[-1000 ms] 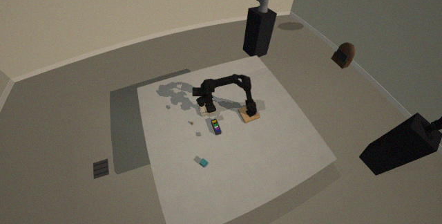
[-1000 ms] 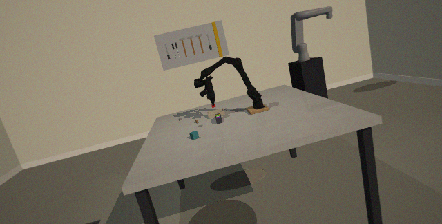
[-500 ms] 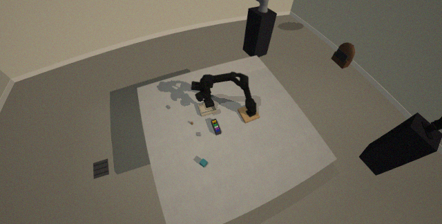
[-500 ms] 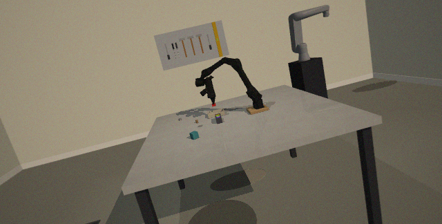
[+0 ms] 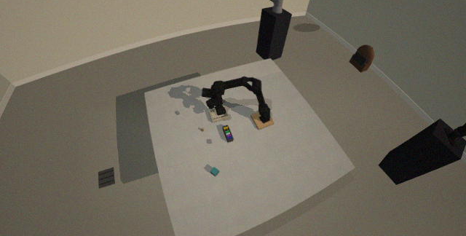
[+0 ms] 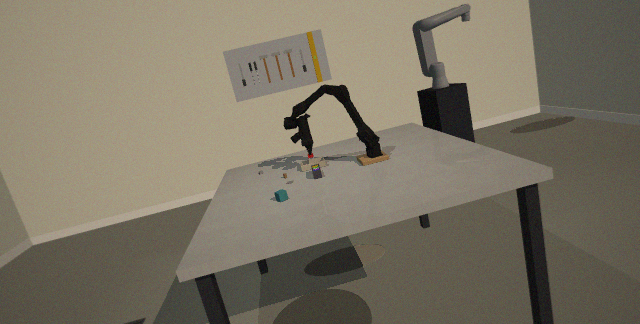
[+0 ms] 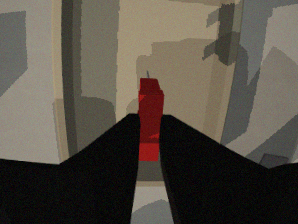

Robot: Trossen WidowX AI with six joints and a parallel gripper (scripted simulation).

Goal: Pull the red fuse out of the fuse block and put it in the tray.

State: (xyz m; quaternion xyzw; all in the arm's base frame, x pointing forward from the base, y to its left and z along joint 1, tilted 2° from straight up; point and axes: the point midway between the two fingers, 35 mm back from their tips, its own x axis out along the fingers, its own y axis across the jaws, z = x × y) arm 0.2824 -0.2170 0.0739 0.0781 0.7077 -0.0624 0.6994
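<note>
Right now the red fuse is 1 cm below my gripper tip. From my gripper tip the other things lie so: teal cube: 38 cm to the left, 24 cm ahead, 5 cm below; tray: 7 cm below.
</note>
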